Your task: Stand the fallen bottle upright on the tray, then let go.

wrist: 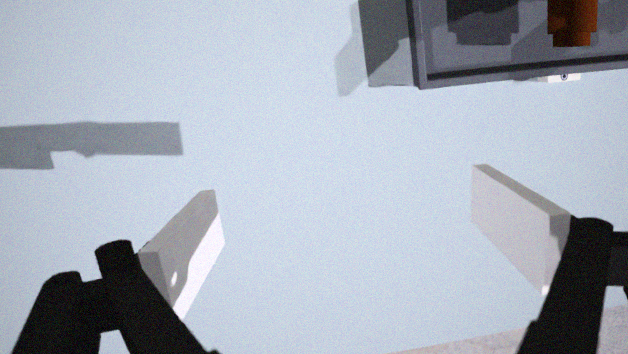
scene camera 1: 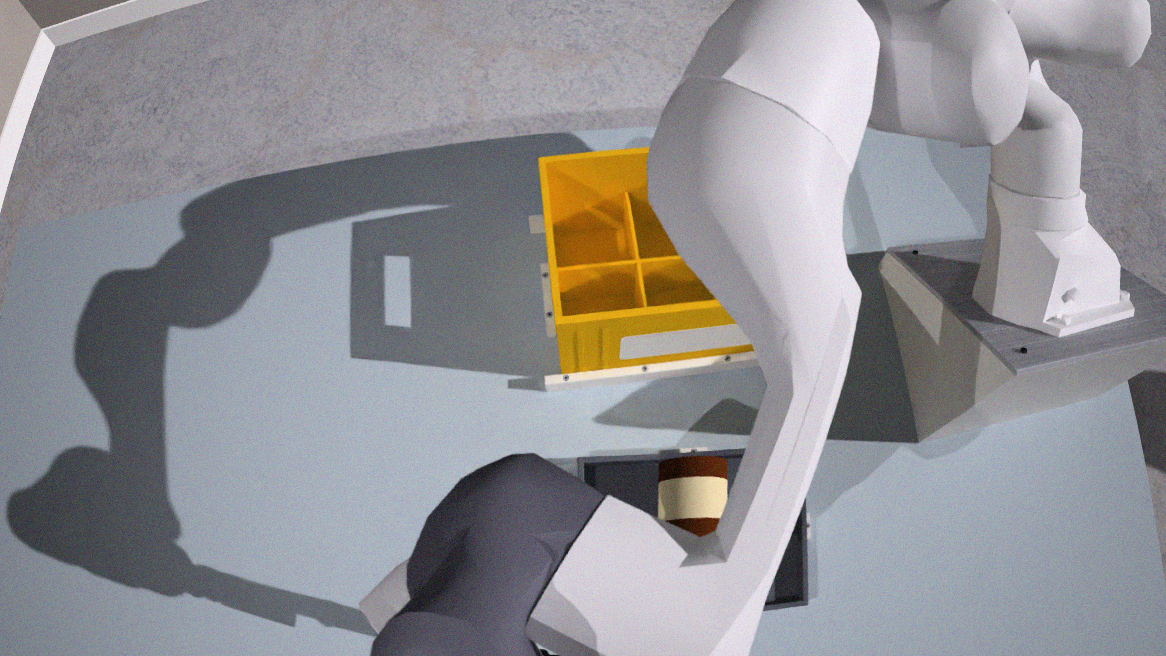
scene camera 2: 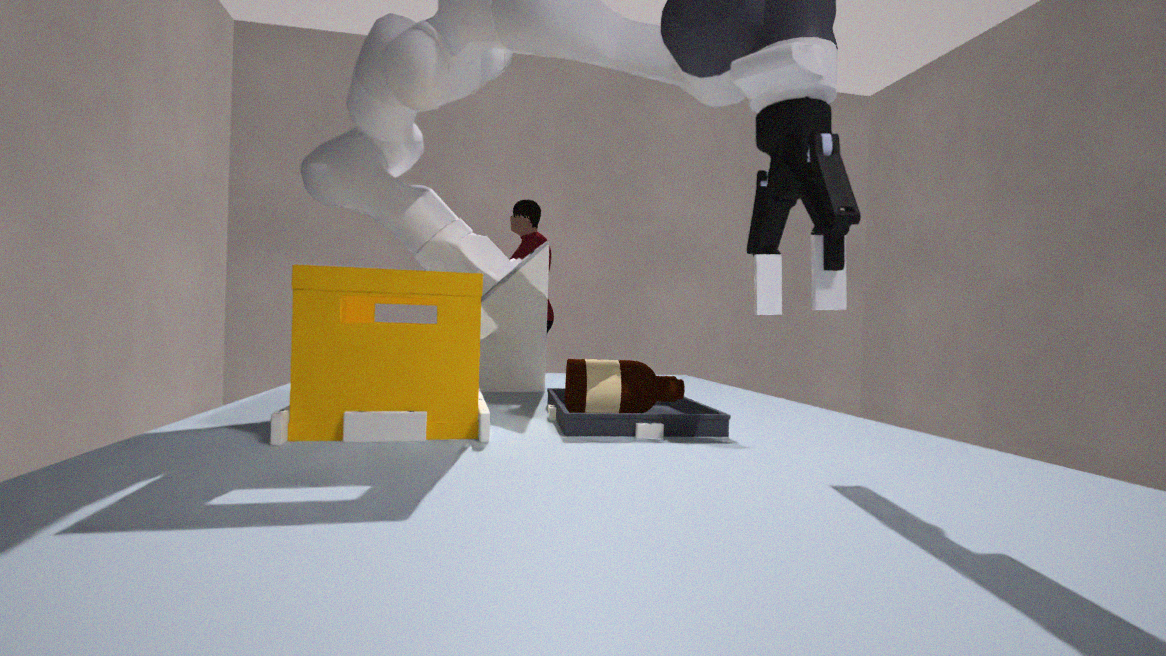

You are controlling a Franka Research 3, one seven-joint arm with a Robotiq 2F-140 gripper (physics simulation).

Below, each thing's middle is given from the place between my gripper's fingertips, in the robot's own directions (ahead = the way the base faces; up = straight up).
Right now my hand is 190 mm past the brown bottle (scene camera 2: pixel 592 386), 130 mm to the left of it and 100 mm above it. From my hand the other things lie so: pale rail (scene camera 1: pixel 613 376) 200 mm behind, 320 mm to the right, 130 mm below.
